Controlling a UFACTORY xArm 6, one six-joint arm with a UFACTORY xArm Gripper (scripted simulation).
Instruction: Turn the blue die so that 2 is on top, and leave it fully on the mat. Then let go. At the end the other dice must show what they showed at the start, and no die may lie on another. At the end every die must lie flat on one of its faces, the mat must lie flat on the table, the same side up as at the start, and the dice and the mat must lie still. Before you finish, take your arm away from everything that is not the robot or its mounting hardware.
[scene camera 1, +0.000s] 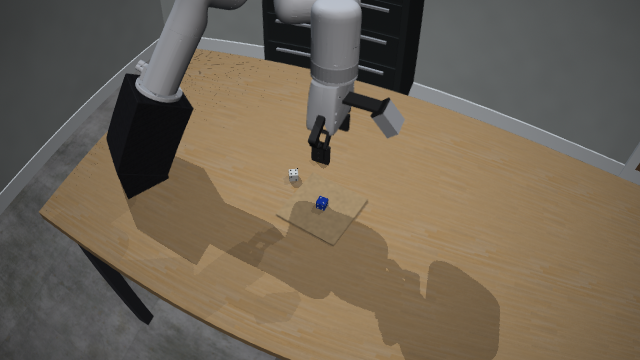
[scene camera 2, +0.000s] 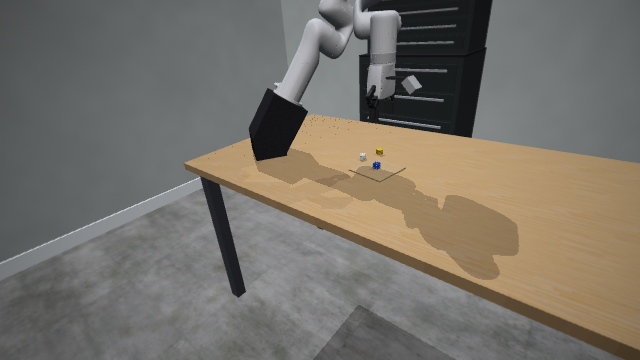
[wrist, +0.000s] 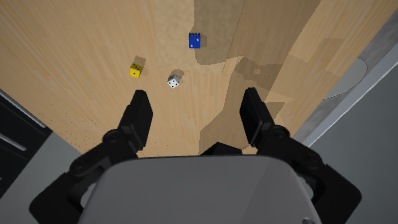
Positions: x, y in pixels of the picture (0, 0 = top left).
gripper: scene camera 1 331, 144; scene camera 2; wrist
same spot on gripper: (scene camera 2: 373, 107) = (wrist: 290, 137)
